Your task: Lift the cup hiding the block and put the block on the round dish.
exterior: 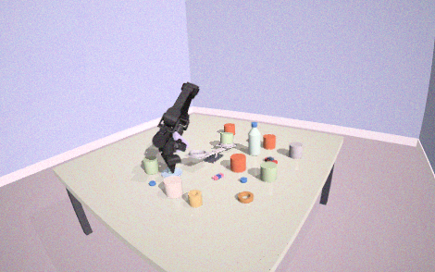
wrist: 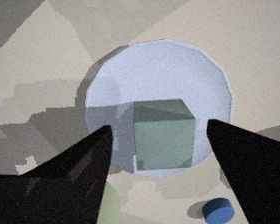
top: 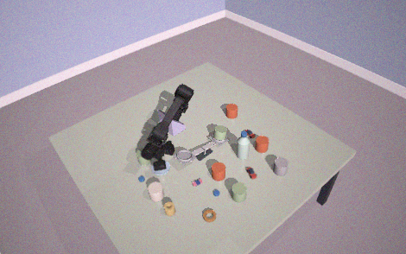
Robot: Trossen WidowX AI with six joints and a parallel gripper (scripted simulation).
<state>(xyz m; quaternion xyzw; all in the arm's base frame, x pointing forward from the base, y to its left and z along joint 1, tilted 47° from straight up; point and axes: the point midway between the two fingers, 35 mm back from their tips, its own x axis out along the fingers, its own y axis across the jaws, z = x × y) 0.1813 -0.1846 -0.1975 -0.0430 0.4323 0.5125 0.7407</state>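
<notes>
Now: the teal block right at my gripper tip. The rest, counted from my gripper tip: round light-blue dish: 1 cm below; pink-and-blue piece: 22 cm ahead, 5 cm to the left, 1 cm below; balance: 11 cm ahead, 22 cm to the left, 2 cm above.
</notes>
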